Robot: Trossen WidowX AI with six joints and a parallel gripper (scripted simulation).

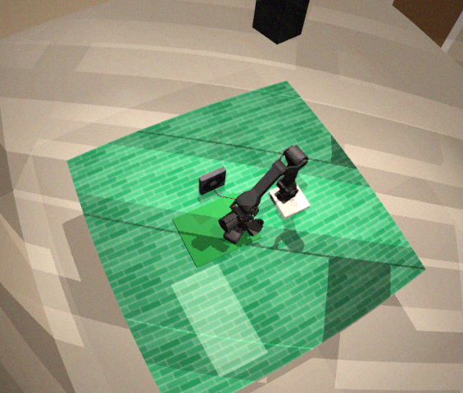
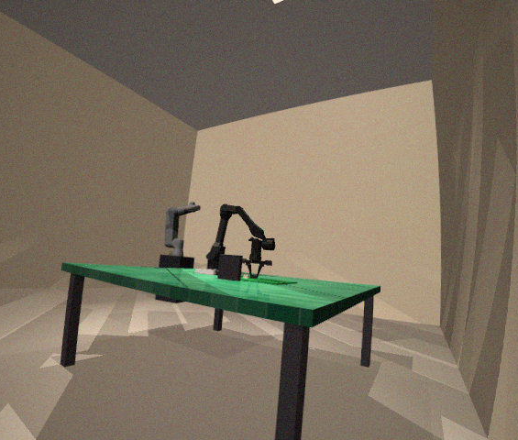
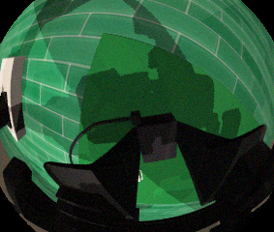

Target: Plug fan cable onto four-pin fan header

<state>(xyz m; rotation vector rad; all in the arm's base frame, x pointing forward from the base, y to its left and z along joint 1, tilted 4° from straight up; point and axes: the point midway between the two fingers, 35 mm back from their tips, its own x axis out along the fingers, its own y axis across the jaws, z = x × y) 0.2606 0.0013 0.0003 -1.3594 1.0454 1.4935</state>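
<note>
Now: the green board 7 cm to the right of my gripper tip, 7 cm ahead of it and 2 cm below it. Round my gripper tip: dark fan plug 1 cm to the right, 1 cm above; then black fan 23 cm to the right, 5 cm above, 4 cm behind.
</note>
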